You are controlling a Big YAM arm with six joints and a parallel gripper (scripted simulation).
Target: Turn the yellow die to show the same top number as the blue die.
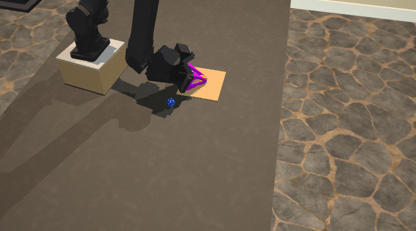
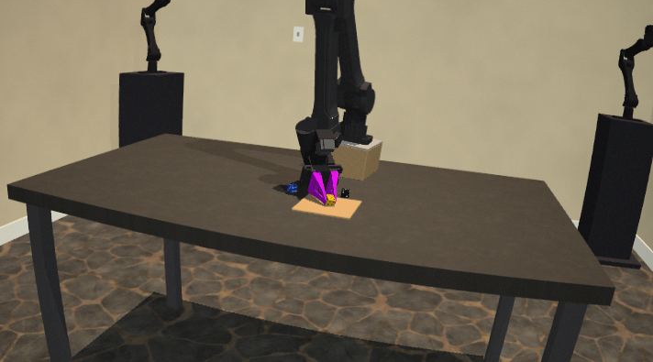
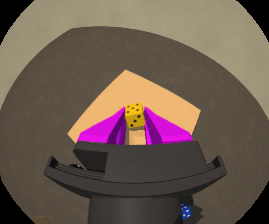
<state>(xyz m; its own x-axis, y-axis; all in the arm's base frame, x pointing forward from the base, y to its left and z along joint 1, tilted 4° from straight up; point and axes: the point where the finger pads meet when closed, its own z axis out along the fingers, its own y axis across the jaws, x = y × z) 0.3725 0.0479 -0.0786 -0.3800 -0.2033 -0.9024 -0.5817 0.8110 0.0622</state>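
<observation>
Now: the orange mat 20 mm below my hand. From my hand the other things lie so: blue die (70 mm behind, 120 mm to the right, 10 mm below); then black die (100 mm behind, 10 mm to the left, 10 mm below); then yellow die (right at my hand).
</observation>
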